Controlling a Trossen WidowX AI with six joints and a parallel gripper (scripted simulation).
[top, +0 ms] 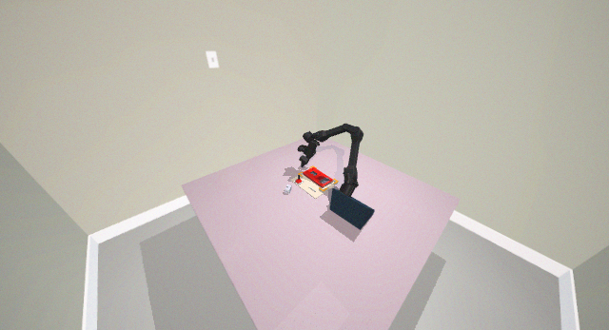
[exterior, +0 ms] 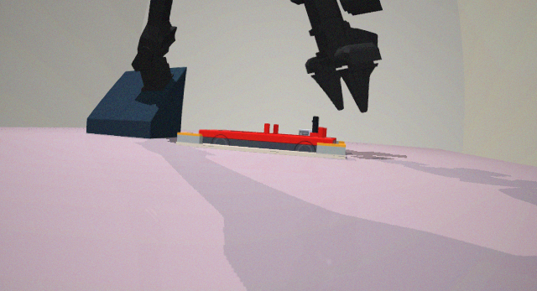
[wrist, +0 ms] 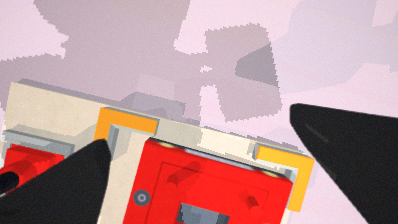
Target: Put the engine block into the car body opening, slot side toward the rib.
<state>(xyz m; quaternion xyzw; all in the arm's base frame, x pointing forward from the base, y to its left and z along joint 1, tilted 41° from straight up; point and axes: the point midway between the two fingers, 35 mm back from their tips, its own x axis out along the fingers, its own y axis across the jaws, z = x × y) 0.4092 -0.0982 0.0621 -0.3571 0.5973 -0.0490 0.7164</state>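
Now: gripper tip 8 cm past the engine block, 23 cm to the right of it and 5 cm above it. The rest, counted from my gripper tip: beige plate (13 cm behind, 2 cm to the left, 6 cm below); black peg (7 cm behind, 11 cm to the left, 4 cm below).
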